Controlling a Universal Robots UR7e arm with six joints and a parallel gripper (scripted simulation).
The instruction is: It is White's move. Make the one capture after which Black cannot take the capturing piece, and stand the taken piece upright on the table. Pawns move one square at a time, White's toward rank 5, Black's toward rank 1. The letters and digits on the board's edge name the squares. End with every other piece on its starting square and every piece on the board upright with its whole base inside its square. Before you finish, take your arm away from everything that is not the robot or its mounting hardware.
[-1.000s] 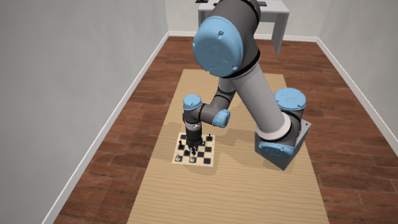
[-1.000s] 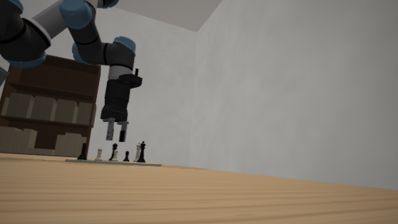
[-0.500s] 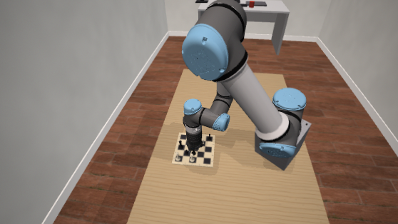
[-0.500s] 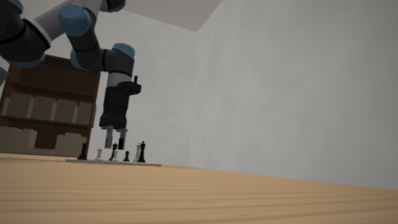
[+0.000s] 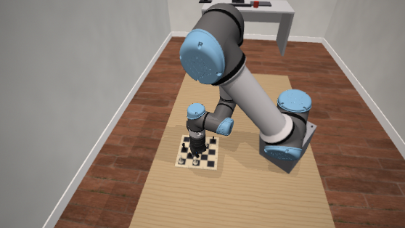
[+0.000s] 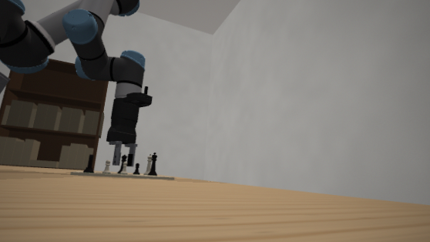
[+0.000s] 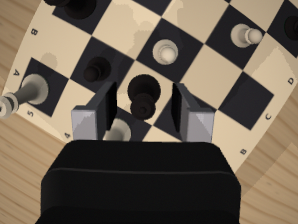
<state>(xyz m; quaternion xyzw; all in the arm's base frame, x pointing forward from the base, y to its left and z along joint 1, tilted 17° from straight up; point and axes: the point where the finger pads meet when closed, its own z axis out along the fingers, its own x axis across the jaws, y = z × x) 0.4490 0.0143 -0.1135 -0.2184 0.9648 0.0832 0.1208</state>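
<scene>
The black pawn is 40 mm ahead of my hand and 30 mm below it. From my hand the other things lie so: chessboard 40 mm to the right, 40 mm below.
</scene>
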